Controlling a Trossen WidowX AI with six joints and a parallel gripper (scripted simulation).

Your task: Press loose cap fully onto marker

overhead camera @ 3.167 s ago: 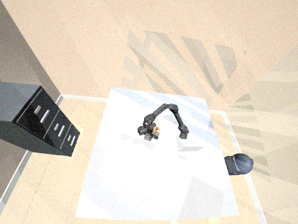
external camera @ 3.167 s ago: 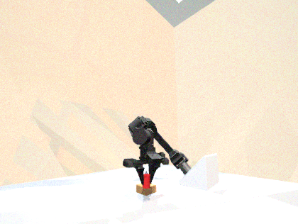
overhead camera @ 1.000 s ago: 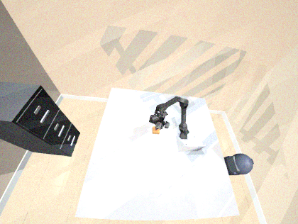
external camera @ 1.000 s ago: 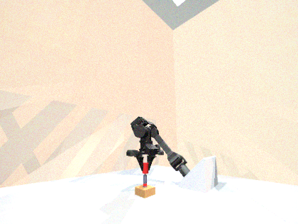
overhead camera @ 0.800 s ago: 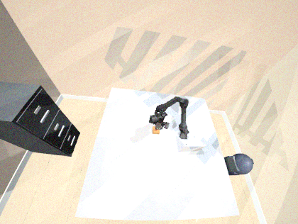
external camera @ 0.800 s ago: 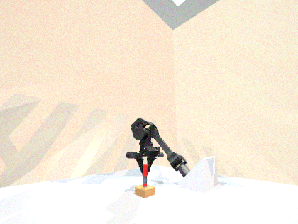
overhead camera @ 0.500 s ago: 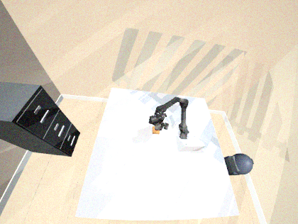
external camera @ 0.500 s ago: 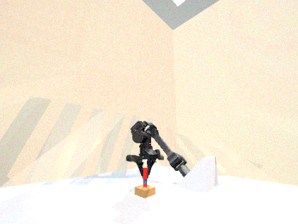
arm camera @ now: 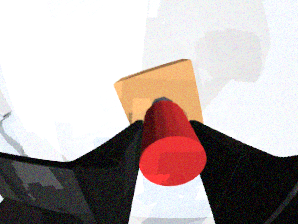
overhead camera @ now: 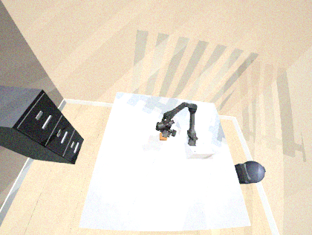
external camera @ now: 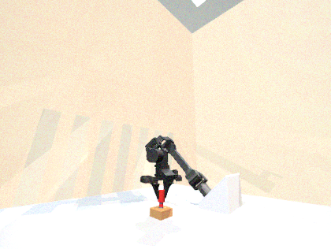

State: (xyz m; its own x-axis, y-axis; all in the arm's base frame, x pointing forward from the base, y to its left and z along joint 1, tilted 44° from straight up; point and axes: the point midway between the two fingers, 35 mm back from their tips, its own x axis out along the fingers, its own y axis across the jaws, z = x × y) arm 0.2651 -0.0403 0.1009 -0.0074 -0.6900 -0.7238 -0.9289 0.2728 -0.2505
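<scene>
The dark marker is right at my gripper tip. Also, from my gripper tip: tan holder block (50 mm below); then red cap (10 mm above).
</scene>
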